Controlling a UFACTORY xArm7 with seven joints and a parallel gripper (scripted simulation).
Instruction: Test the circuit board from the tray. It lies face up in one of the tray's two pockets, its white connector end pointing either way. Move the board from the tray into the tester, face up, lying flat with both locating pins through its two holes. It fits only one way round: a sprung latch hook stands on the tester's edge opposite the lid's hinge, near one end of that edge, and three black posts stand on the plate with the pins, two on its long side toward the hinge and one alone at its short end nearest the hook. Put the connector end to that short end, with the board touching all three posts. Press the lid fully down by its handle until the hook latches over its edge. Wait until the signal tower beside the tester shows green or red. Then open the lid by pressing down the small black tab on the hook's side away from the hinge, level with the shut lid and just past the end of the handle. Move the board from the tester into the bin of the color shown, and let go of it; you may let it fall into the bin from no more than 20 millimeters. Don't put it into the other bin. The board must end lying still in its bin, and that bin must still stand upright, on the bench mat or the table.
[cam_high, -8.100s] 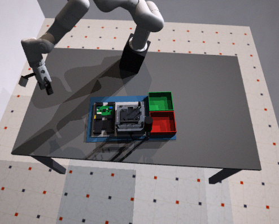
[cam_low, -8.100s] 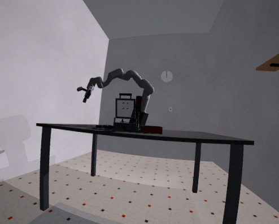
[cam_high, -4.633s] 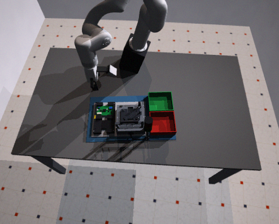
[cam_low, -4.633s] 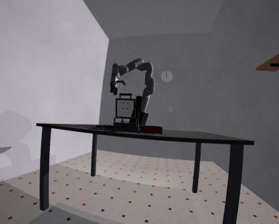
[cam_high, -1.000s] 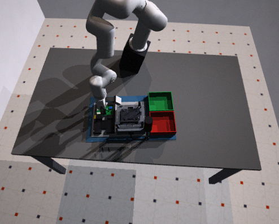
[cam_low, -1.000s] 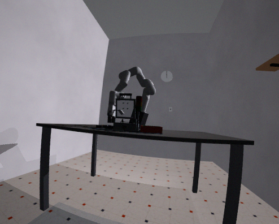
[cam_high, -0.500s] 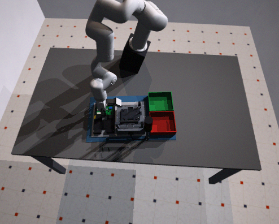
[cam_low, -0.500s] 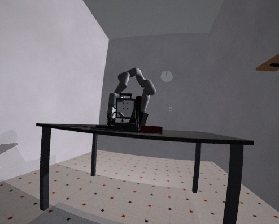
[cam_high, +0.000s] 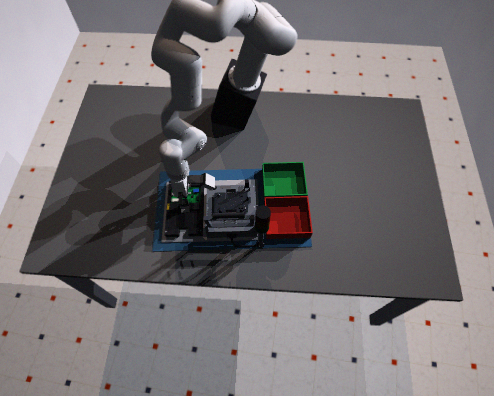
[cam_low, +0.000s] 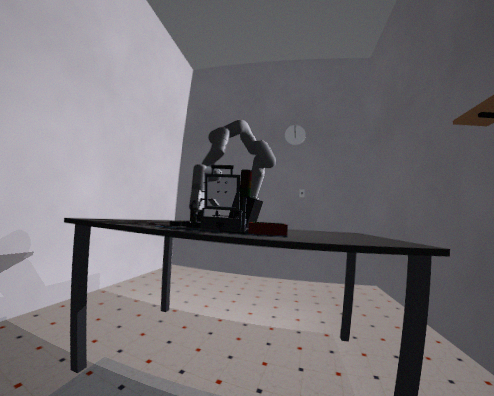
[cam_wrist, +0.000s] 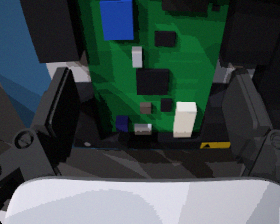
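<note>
The green circuit board is 20 mm below my hand. Round my hand: tester lid 210 mm to the left, 150 mm above, 140 mm ahead; green bin 350 mm to the left, 130 mm behind, 20 mm below; red bin 380 mm to the left, 20 mm below, 20 mm ahead.
</note>
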